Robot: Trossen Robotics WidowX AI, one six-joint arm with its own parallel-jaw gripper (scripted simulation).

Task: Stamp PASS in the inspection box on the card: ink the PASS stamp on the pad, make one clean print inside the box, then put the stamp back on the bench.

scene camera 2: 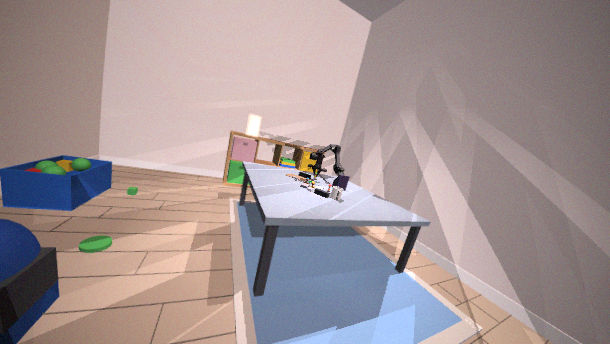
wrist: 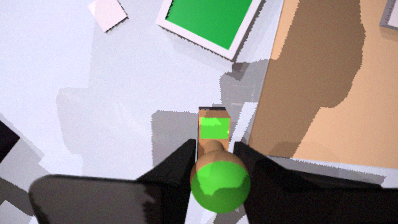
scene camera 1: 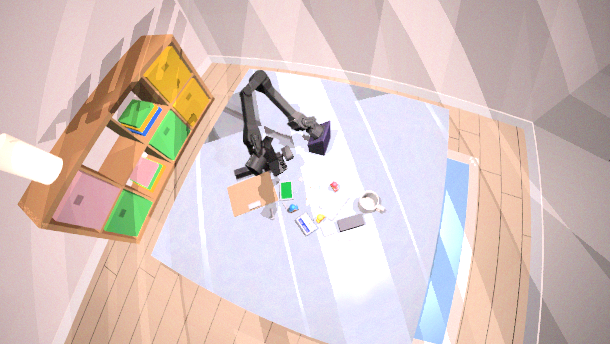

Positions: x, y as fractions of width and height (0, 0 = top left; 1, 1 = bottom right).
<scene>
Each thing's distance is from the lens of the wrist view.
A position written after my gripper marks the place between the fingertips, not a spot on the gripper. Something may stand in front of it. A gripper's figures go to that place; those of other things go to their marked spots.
my gripper (wrist: 0.54, 0.66): 0.11 m
dark bar (wrist: 0.82, 0.81): 0.23 m
</scene>
